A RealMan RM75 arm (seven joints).
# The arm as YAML. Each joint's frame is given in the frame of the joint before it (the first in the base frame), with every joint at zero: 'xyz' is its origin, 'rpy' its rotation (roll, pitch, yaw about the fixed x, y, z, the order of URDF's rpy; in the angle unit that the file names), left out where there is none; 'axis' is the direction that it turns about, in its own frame. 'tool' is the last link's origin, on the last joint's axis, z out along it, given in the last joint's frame.
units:
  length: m
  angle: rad
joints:
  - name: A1
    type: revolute
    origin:
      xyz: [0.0, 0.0, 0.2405]
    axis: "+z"
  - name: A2
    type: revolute
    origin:
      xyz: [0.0, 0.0, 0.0]
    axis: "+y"
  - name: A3
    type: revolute
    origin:
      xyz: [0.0, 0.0, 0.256]
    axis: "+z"
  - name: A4
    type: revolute
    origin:
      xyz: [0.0, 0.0, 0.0]
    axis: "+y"
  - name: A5
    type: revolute
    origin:
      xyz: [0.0, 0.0, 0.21]
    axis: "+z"
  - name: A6
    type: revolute
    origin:
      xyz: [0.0, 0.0, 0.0]
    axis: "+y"
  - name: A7
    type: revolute
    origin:
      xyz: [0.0, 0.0, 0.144]
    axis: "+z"
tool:
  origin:
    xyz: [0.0, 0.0, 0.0]
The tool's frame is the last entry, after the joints.
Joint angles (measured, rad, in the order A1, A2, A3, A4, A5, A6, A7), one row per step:
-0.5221, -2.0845, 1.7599, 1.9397, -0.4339, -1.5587, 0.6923
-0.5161, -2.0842, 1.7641, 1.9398, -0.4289, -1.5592, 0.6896
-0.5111, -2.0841, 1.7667, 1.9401, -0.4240, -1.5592, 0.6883
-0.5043, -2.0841, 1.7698, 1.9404, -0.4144, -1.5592, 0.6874
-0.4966, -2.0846, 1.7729, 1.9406, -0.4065, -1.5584, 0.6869
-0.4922, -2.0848, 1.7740, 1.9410, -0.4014, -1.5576, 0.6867
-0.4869, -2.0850, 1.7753, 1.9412, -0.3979, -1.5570, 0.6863
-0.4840, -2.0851, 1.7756, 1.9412, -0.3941, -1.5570, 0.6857
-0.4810, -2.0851, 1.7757, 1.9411, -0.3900, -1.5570, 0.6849
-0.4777, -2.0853, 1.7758, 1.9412, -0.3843, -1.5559, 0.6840
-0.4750, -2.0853, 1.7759, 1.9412, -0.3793, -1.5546, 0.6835
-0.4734, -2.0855, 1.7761, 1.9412, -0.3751, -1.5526, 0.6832
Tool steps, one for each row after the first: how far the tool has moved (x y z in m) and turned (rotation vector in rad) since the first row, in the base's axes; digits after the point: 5 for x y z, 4 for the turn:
-0.00209, -0.00058, -0.00036, 0.0016, 0.0041, 0.0065
-0.00380, -0.00086, -0.00043, 0.0041, 0.0075, 0.0111
-0.00634, -0.00094, -0.00022, 0.0098, 0.0140, 0.0171
-0.00886, -0.00125, -0.00027, 0.0141, 0.0188, 0.0231
-0.01028, -0.00126, -0.00006, 0.0178, 0.0214, 0.0265
-0.01192, -0.00153, -0.00004, 0.0200, 0.0233, 0.0310
-0.01304, -0.00148, 0.00020, 0.0229, 0.0254, 0.0343
-0.01426, -0.00136, 0.00051, 0.0262, 0.0276, 0.0380
-0.01548, -0.00107, 0.00095, 0.0314, 0.0298, 0.0414
-0.01651, -0.00074, 0.00137, 0.0361, 0.0318, 0.0438
-0.01702, -0.00038, 0.00165, 0.0403, 0.0329, 0.0444

